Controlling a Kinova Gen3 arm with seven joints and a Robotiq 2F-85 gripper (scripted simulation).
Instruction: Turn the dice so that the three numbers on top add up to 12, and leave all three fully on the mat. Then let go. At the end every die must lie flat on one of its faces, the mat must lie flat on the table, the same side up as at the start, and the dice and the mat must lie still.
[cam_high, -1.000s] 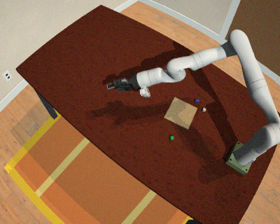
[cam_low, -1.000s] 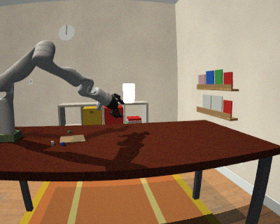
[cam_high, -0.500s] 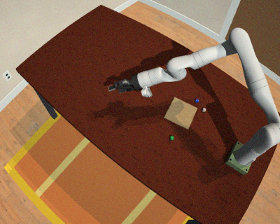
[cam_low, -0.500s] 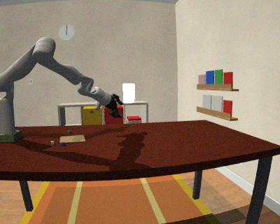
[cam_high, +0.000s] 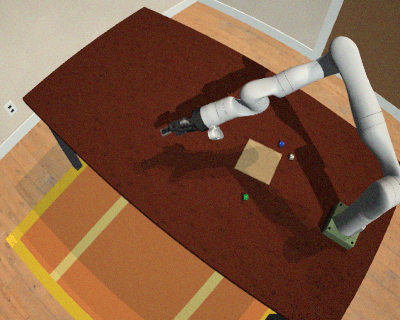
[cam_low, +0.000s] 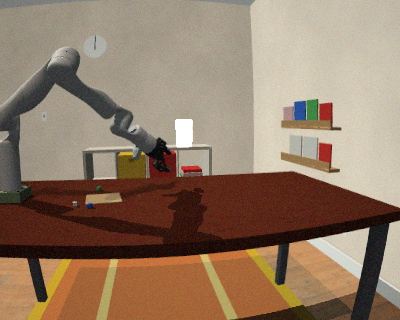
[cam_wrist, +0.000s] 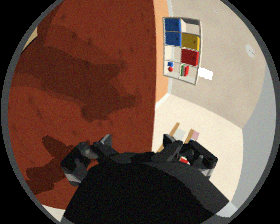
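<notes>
My hand is 30 cm to the left of the blue die, 29 cm past it and 11 cm above it. Also, from my hand: white die (35 cm behind, 28 cm to the right, 11 cm below); then green die (32 cm behind, 11 cm below, 3 cm to the right); then tan mat (26 cm behind, 18 cm to the right, 11 cm below).
</notes>
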